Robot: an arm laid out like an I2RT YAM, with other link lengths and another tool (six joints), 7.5 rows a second.
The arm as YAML. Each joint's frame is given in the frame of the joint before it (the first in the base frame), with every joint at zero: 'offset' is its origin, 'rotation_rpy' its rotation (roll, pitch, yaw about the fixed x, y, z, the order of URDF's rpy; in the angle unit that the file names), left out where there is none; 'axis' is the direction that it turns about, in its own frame. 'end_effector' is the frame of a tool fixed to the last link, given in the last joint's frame.
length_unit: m
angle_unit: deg
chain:
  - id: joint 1
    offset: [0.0, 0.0, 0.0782]
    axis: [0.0, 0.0, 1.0]
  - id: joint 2
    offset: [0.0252, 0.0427, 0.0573]
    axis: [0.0, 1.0, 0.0]
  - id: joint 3
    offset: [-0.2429, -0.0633, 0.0]
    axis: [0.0, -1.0, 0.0]
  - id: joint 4
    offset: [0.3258, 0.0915, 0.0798]
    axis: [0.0, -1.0, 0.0]
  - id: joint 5
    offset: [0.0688, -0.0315, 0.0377]
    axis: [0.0, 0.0, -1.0]
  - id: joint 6
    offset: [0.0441, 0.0, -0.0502]
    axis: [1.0, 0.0, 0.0]
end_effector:
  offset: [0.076, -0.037, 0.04]
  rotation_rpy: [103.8, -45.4, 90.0]
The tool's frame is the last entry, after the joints.
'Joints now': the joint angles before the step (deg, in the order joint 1, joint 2, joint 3, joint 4, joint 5, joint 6). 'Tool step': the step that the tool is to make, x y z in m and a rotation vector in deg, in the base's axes. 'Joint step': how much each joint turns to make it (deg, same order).
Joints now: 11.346, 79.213, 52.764, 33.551, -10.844, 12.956
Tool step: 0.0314, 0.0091, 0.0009, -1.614, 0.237, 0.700
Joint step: 0.004, 7.674, 7.432, -0.595, -0.870, -1.473
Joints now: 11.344, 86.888, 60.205, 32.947, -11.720, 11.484
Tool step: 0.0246, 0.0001, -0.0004, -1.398, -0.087, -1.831
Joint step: -0.257, 5.783, 5.785, -0.489, 1.420, -1.575
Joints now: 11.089, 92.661, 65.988, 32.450, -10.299, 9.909
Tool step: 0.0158, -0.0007, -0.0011, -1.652, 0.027, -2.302
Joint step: -0.016, 3.750, 3.928, -0.820, 2.123, -1.850
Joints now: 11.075, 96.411, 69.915, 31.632, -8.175, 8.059
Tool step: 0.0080, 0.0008, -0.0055, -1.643, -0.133, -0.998
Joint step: 0.007, 2.213, 1.495, 0.299, 0.861, -1.734
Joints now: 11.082, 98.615, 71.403, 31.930, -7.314, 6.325
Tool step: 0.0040, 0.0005, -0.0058, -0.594, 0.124, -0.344
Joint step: 0.000, 1.218, 0.453, 0.456, 0.299, -0.589
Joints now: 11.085, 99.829, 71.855, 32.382, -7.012, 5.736
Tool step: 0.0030, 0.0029, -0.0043, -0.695, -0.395, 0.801
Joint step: -0.004, 1.084, 0.283, 0.964, -0.862, -0.699
